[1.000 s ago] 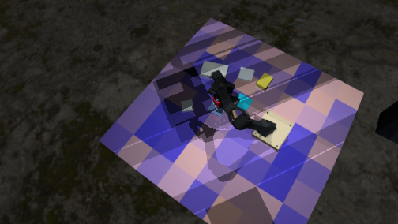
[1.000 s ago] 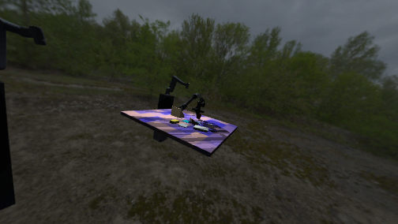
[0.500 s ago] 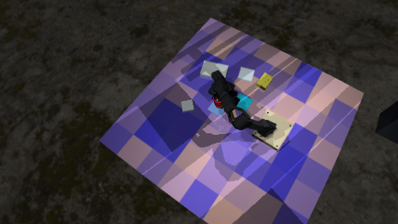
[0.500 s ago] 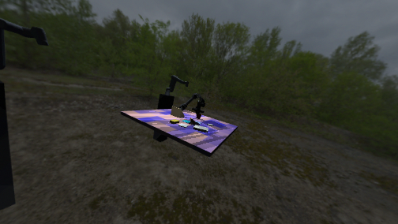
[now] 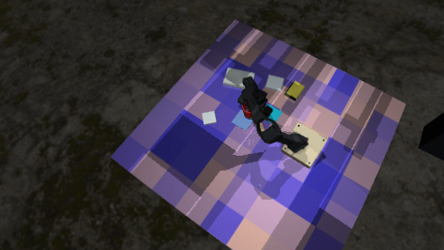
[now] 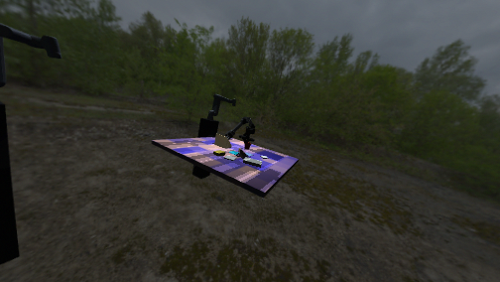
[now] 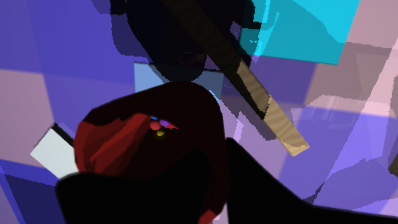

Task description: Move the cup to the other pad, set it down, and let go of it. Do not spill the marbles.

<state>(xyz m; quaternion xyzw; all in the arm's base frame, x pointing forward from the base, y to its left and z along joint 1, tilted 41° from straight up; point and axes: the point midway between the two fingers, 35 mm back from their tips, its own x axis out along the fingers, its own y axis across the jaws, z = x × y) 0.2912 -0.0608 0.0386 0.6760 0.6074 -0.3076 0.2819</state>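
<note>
Now: gripper tip 50 mm short of the small marble, 10 mm to the right of it and 20 mm above it. The rest, counted from my gripper tip: dark red cup (30 mm ahead); then light blue pad (50 mm ahead, 20 mm to the left, 110 mm below); then wooden bar (10 mm behind, 40 mm to the right, 90 mm below).
</note>
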